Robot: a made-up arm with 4 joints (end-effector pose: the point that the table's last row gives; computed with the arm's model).
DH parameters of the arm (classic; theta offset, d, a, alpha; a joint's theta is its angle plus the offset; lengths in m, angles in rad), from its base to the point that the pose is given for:
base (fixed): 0 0.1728 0 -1.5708
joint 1: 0 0.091 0.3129 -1.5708
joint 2: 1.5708 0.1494 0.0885 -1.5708
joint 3: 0 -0.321 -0.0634 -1.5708
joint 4: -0.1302 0 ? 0
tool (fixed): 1.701 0.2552 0 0
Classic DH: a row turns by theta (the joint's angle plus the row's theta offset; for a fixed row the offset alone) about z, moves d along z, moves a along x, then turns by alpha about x.
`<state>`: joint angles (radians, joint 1 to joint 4).
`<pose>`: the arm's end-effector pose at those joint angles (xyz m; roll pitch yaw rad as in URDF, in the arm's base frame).
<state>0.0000 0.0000 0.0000 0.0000</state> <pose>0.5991 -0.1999 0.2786 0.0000 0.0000 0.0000</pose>
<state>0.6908 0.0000 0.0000 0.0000</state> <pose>0.5292 -0.1999 -0.1274 0.0000 0.6908 0.0000</pose>
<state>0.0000 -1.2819 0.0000 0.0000</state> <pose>0.6733 0.2824 0.2786 0.0000 0.0000 1.2819</pose>
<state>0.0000 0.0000 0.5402 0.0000</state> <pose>0.5991 -0.0399 0.3464 -0.5402 0.0000 0.0000</pose>
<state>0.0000 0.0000 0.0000 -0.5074</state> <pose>0.4743 -0.1495 0.2786 0.0000 0.0000 -0.5074</pose>
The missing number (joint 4, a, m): 0.2681
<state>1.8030 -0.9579 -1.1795 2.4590</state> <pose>-0.0114 0.3806 -0.6441 2.8110 -0.5140 -0.6065</pose>
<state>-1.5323 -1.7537 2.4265 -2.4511</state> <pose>0.5483 0.2921 0.5706 -2.3600 0.3219 -2.0414</pose>
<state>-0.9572 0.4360 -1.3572 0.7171</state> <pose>0.5404 -0.4443 0.5034 -3.1056 -1.3536 -2.0420</pose>
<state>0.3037 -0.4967 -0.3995 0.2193</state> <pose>0.7605 -0.0747 -0.0587 0.5867 0.1479 0.7055</pose>
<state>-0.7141 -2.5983 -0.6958 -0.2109</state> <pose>0.2911 0.5507 0.3260 0.1275 0.6375 2.2139</pose>
